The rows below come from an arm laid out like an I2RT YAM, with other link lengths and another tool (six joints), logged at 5 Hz.
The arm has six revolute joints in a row. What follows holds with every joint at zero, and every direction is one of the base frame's.
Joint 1 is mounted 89.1 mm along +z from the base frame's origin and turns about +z.
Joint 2 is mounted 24 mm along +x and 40.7 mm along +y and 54.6 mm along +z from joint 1 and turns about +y.
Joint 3 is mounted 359 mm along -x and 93.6 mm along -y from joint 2 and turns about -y.
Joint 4 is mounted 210.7 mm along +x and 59.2 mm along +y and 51.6 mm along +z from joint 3 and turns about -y.
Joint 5 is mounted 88.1 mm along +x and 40.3 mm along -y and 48.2 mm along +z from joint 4 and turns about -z.
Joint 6 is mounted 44.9 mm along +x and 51 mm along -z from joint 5 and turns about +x.
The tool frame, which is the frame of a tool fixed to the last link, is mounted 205 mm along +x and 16 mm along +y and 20 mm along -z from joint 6; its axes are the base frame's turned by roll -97.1, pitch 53.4 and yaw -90 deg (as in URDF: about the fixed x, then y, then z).
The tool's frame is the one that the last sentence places.
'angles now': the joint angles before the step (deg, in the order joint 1, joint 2, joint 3, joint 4, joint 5, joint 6). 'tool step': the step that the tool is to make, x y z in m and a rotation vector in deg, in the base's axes. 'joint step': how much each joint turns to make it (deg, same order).
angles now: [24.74 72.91 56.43 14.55 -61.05 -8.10]
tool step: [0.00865 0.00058 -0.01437 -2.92 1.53 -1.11]
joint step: [0.04 1.01 2.55 -7.50 1.32 -3.85]
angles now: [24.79 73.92 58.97 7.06 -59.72 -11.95]
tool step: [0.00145 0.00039 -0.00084 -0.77 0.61 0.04]
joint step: [0.00 0.44 1.58 -2.77 0.02 -0.88]
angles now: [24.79 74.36 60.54 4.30 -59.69 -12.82]
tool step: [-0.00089 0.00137 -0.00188 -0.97 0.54 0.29]
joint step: [0.39 0.34 1.59 -3.22 0.21 -1.23]
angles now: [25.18 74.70 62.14 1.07 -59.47 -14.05]
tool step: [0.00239 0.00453 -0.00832 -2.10 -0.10 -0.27]
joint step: [1.30 0.75 1.91 -4.48 1.97 -2.92]
